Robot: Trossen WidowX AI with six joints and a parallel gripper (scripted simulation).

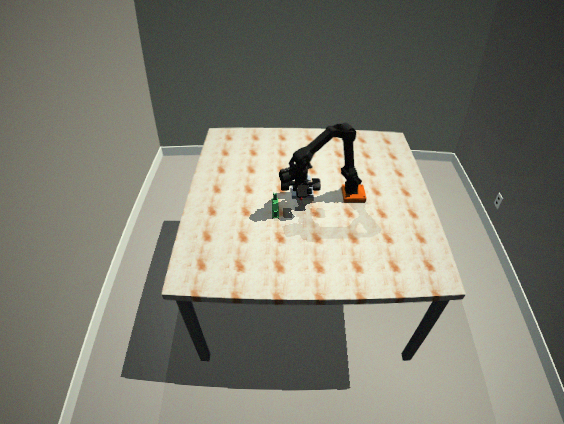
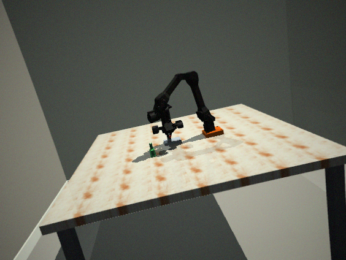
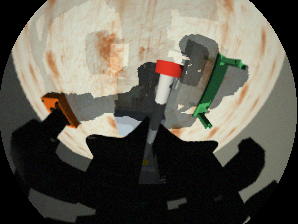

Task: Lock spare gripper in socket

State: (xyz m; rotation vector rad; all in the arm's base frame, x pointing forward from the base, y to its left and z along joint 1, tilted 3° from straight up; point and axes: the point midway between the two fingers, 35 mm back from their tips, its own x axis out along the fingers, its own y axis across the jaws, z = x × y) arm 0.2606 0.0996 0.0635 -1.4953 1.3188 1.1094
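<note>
Now: the grey mount 60 mm to the right of my gripper tip. Also, from my gripper tip: green holder (120 mm ahead, 60 mm to the left, 20 mm below); then spare gripper (80 mm above, 70 mm to the right).
</note>
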